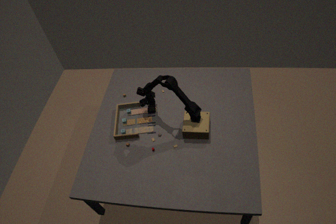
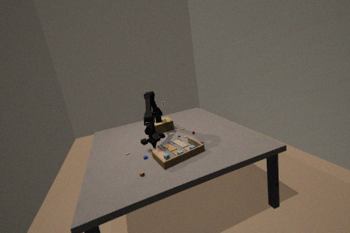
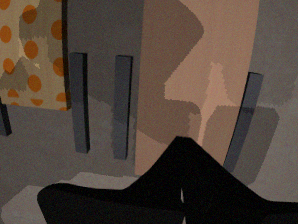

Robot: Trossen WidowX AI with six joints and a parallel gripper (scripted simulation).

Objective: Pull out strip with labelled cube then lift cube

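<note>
Right now my gripper tip is 100 mm short of the blue piece and 80 mm to the left of it.
</note>
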